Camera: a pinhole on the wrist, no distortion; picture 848 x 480 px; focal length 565.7 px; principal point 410.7 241.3 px. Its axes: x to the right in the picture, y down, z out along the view. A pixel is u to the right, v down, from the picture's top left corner.
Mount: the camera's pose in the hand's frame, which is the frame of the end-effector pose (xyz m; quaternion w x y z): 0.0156 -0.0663 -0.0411 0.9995 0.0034 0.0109 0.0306
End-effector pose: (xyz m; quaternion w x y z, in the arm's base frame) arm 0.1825 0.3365 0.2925 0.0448 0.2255 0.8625 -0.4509
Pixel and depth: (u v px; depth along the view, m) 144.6 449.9 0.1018
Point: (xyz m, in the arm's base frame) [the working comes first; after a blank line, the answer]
In the camera's frame: -0.0479 0.0375 0.1018

0.1896 0.2599 0.2895
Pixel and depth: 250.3 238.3 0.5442
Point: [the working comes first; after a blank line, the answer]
In the camera's frame: -0.1543 -0.0029 0.5442

0.1964 -0.1518 0.0916
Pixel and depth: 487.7 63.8 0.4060
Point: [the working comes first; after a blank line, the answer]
In the camera's frame: 0.0553 -0.1274 0.4060

-0.0241 -0.0171 0.2001
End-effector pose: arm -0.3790 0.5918 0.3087 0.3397 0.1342 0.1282 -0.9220
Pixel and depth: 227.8 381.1 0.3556
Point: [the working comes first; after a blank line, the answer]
In the camera's frame: -0.1150 0.0879 0.3556

-0.3510 0.5360 0.6349
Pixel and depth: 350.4 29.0 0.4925
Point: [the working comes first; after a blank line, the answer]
In the camera's frame: -0.0525 -0.1848 0.4925

-0.6104 0.6420 0.7709
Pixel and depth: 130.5 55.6 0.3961
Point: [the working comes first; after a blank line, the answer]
In the camera's frame: -0.1962 -0.1300 0.3961

-0.4557 0.7263 0.7275
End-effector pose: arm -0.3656 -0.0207 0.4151 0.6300 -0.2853 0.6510 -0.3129
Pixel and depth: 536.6 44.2 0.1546
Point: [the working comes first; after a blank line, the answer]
In the camera's frame: 0.0344 -0.0539 0.1546

-0.2586 -0.1457 0.4688
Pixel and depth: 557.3 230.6 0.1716
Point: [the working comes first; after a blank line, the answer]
In the camera's frame: 0.0445 -0.0032 0.1716

-0.2406 -0.1194 0.4248
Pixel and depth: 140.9 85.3 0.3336
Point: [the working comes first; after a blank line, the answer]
In the camera's frame: -0.1591 -0.0920 0.3336

-0.0690 -0.0441 0.6259
